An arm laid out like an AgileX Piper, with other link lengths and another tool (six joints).
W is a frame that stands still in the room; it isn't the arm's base.
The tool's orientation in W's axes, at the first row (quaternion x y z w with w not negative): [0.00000, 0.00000, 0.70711, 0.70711]
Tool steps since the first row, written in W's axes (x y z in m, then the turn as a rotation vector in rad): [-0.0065, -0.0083, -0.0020, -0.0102, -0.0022, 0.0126]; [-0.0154, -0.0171, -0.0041, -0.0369, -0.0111, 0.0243]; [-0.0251, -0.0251, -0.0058, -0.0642, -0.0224, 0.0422]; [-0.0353, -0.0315, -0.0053, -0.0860, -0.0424, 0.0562]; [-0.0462, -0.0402, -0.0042, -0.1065, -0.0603, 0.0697]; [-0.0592, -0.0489, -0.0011, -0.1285, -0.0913, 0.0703]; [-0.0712, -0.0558, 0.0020, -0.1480, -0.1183, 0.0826]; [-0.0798, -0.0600, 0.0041, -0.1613, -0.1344, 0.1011]
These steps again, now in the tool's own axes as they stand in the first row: [-0.0083, 0.0065, -0.0020, -0.0022, 0.0102, 0.0126]; [-0.0171, 0.0154, -0.0041, -0.0111, 0.0369, 0.0243]; [-0.0251, 0.0251, -0.0058, -0.0224, 0.0642, 0.0422]; [-0.0315, 0.0353, -0.0053, -0.0424, 0.0860, 0.0562]; [-0.0402, 0.0462, -0.0042, -0.0603, 0.1065, 0.0697]; [-0.0489, 0.0592, -0.0011, -0.0913, 0.1285, 0.0703]; [-0.0558, 0.0712, 0.0020, -0.1183, 0.1480, 0.0826]; [-0.0600, 0.0798, 0.0041, -0.1344, 0.1613, 0.1011]
